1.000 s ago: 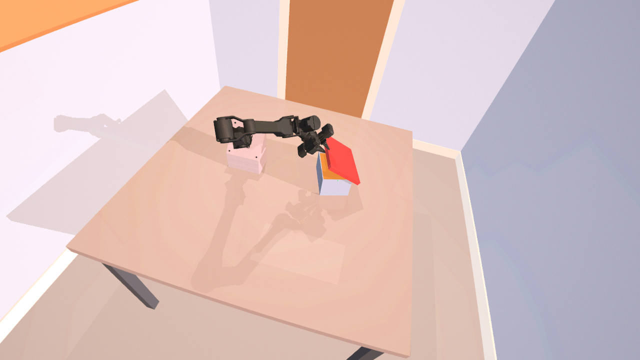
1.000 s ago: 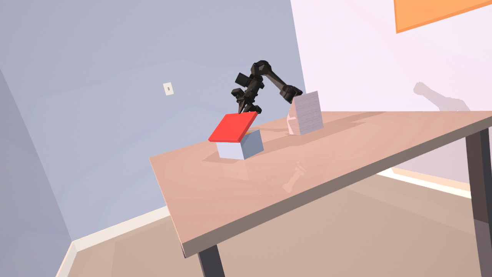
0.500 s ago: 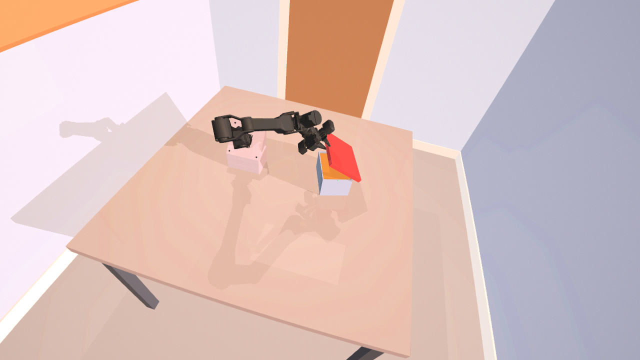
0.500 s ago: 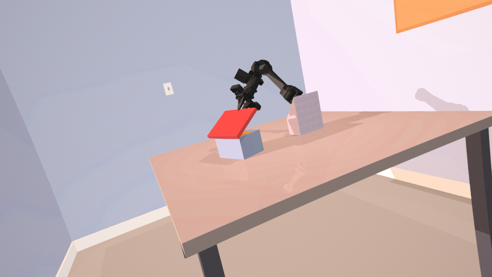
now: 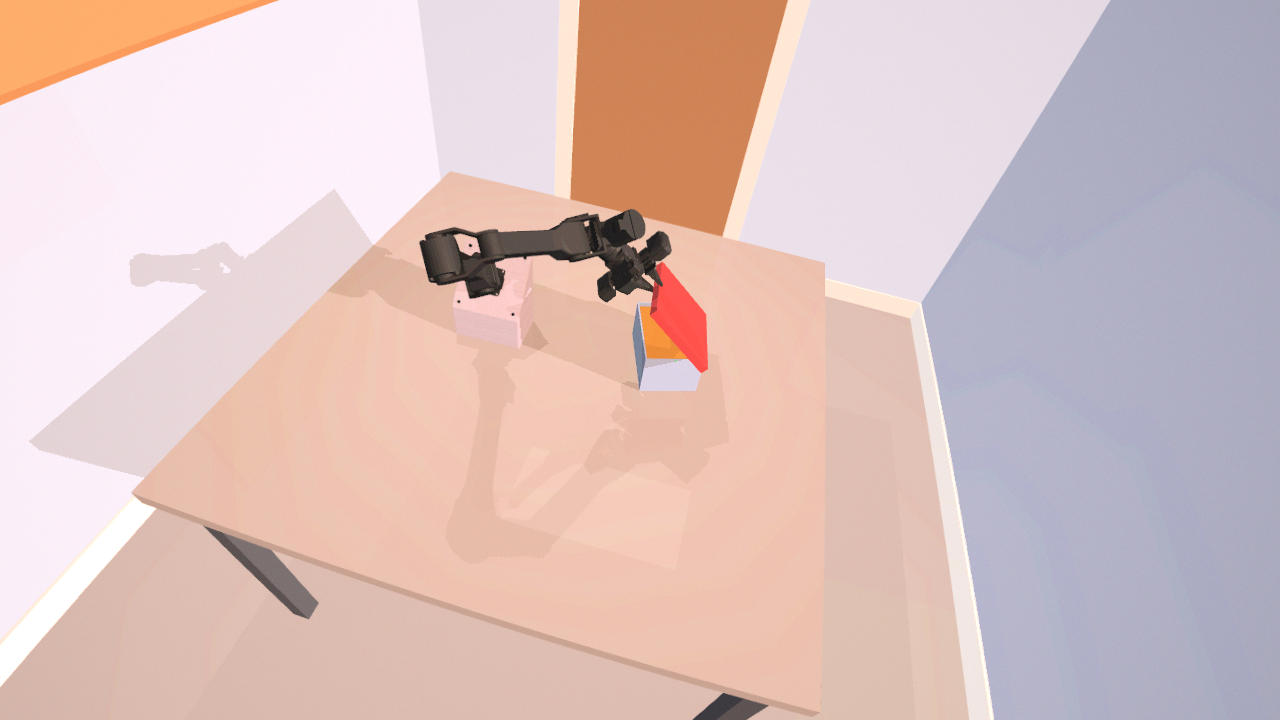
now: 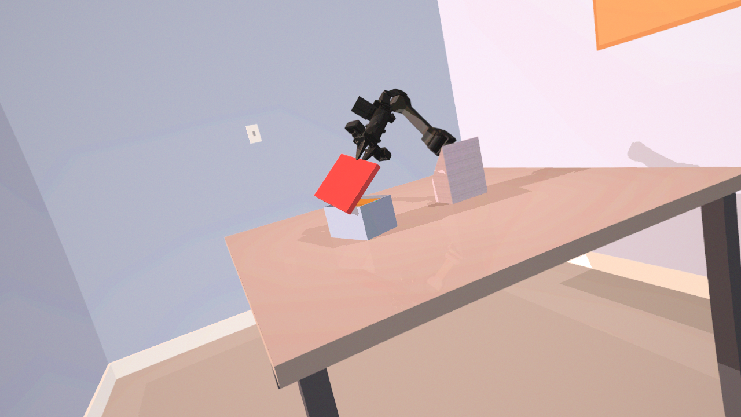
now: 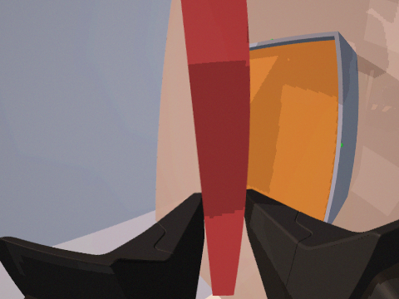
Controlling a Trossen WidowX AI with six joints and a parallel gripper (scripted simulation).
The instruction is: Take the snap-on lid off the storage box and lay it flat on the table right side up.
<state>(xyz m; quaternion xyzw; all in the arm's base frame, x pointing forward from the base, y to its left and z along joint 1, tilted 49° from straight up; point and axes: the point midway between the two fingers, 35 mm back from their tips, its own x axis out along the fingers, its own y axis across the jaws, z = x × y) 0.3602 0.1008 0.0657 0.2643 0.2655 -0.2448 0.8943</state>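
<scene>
The red lid is 60 mm ahead of my gripper tip and 50 mm below it. Round my gripper tip: grey storage box: 40 mm ahead, 10 mm to the left, 180 mm below.
</scene>
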